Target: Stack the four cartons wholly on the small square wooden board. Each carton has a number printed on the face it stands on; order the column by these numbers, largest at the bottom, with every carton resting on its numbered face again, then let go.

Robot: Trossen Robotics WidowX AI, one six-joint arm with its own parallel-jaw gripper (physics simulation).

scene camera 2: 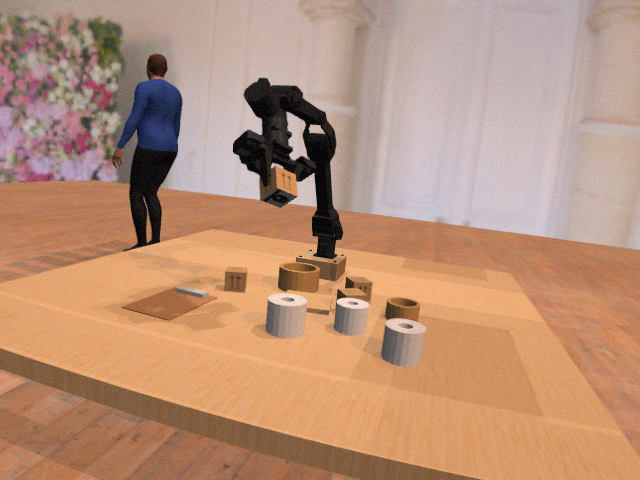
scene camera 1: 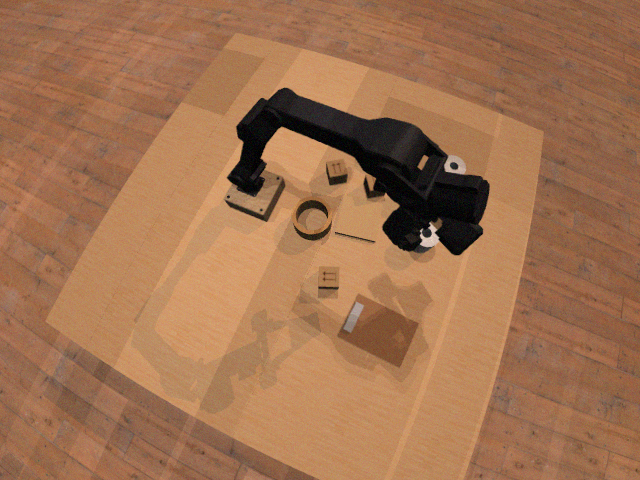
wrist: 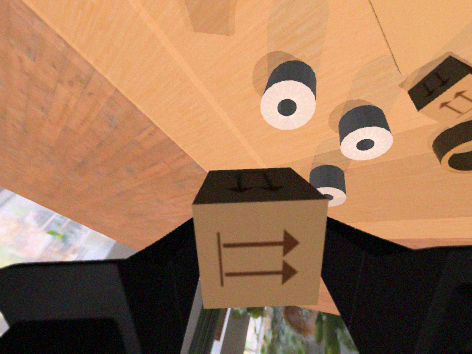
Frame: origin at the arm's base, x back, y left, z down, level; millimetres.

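Seen in the pictures: gripper, fingertip midpoint: (scene camera 2: 277, 190) (wrist: 253, 216); arm's base, origin of the base link: (scene camera 2: 325, 255) (scene camera 1: 250, 184).
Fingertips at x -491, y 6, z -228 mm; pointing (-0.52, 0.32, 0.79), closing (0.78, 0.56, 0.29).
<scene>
Offsets run from my fingertips to a thing's top centre.
My gripper (scene camera 1: 434, 230) (scene camera 2: 279, 178) (wrist: 253, 216) is shut on a brown carton @(dx +3, dy -1, dz -50 mm) (scene camera 2: 285, 181) (wrist: 260, 260) held high above the table and tilted. Its numbered face shows in scene camera 2, but I cannot read the digit surely. The thin square board @(dx +162, dy +40, dz +273 mm) (scene camera 1: 356, 214) (scene camera 2: 317, 311) (wrist: 430, 22) lies mid-table, bearing no carton. One carton @(dx +174, dy -163, dz +231 mm) (scene camera 1: 328, 277) (scene camera 2: 235, 279) stands apart towards the brown clipboard. A second carton @(dx +280, dy +145, dz +231 mm) (scene camera 1: 336, 173) (scene camera 2: 363, 287) stands behind the board. A third carton @(dx +156, dy +151, dz +231 mm) (scene camera 1: 373, 188) (scene camera 2: 352, 293) (wrist: 440, 87) stands near the board's corner, partly hidden in both scene views. The numbers underneath are hidden.
A large ring @(dx +285, dy -25, dz +226 mm) (scene camera 1: 312, 235) (scene camera 2: 298, 281) stands beside the board; a smaller ring @(dx +182, dy +273, dz +243 mm) (scene camera 2: 402, 311) (wrist: 442, 142) stands past the third carton. White rolls @(dx -26, dy +51, dz +216 mm) (scene camera 2: 286, 317) @(dx +52, dy +172, dz +225 mm) (scene camera 2: 351, 318) @(dx -45, dy +294, dz +219 mm) (scene camera 2: 403, 345) stand along the board's far side. The clipboard @(dx -6, dy -236, dz +273 mm) (scene camera 1: 385, 330) (scene camera 2: 165, 305) lies flat. A person stands beyond the table.
</scene>
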